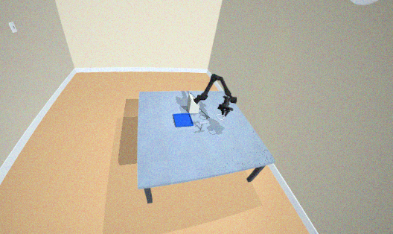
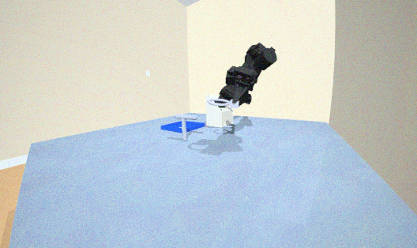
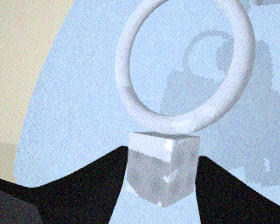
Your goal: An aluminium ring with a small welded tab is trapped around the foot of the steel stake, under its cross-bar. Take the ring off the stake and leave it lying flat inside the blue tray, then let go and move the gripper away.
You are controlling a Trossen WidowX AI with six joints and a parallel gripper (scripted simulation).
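My gripper tip is now 20 mm short of the aluminium ring, 40 mm to the left of it and 10 mm below it. Also, from my gripper tip: blue tray 80 mm behind, 410 mm to the right, 140 mm below.
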